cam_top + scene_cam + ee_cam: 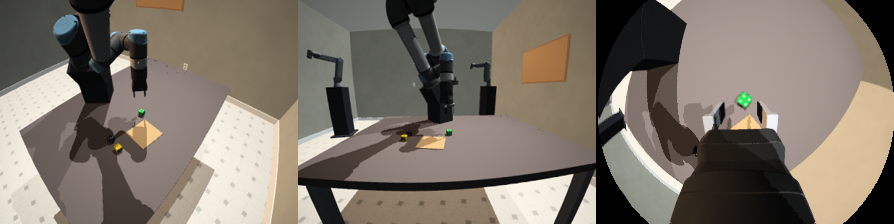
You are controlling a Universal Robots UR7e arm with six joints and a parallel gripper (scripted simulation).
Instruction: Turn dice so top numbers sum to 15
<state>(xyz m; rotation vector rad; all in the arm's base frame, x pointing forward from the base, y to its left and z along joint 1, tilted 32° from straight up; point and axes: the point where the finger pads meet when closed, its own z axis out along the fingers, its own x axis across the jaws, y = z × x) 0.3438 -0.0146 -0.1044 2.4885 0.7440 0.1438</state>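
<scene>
My gripper is now 10 mm short of the yellow die, 270 mm to the left of it and 140 mm above it. From my hand the other things lie so: black die (50 mm behind, 240 mm to the right, 140 mm below); then green die (10 mm ahead, 140 mm below); then tan mat (90 mm ahead, 130 mm to the right, 150 mm below).
</scene>
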